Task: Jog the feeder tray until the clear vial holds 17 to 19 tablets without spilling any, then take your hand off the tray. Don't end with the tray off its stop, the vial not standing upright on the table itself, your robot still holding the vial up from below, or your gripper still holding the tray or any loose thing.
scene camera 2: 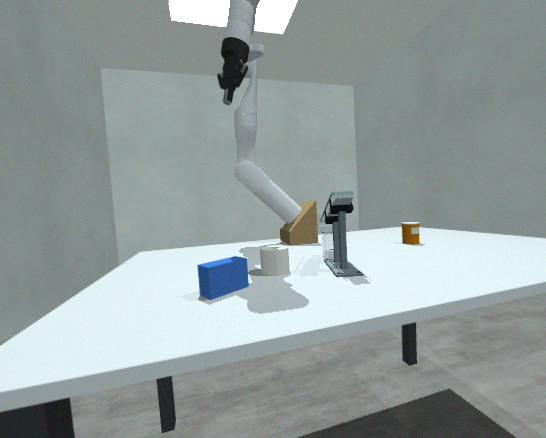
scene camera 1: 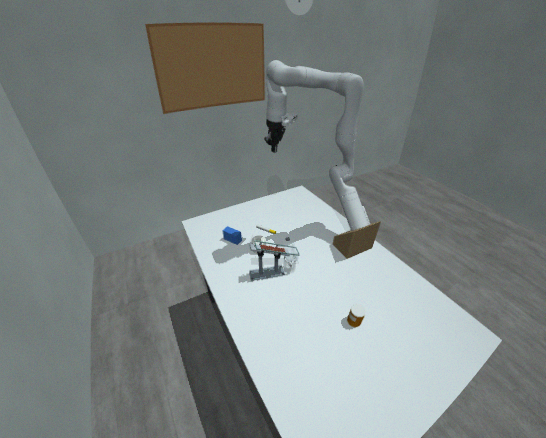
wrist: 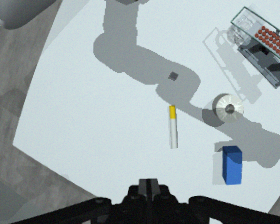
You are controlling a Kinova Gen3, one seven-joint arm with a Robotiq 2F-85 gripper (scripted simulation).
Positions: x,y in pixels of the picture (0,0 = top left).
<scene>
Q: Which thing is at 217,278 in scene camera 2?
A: A blue box.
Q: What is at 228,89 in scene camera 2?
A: My gripper.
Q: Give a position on a feeder tray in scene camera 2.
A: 339,266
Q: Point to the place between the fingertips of my gripper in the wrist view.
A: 148,191
</scene>
